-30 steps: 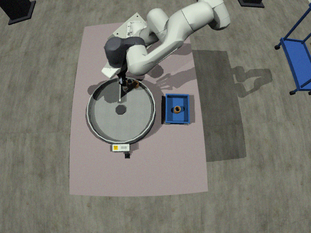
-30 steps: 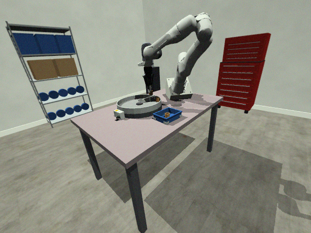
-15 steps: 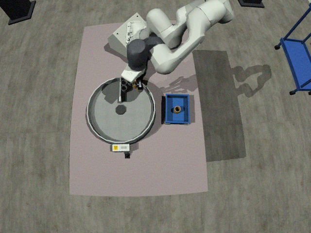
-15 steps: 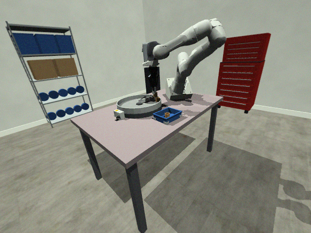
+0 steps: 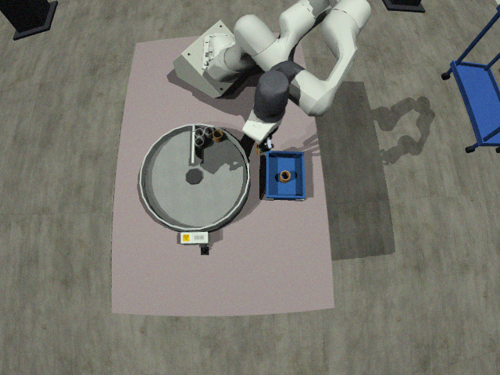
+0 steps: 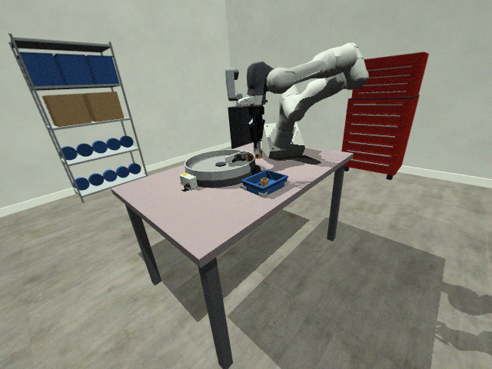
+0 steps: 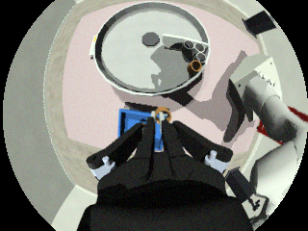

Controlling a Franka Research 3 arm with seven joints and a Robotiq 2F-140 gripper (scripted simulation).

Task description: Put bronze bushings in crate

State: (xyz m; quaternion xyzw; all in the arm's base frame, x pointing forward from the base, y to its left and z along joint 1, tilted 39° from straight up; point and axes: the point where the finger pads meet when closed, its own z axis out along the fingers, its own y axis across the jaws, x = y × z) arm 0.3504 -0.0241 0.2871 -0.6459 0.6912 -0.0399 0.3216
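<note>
The blue crate is 16 cm below my hand, 9 cm to the left of it and 6 cm ahead of it. The rest, counted from my hand: turning table (26 cm to the right, 13 cm below, 3 cm ahead).
</note>
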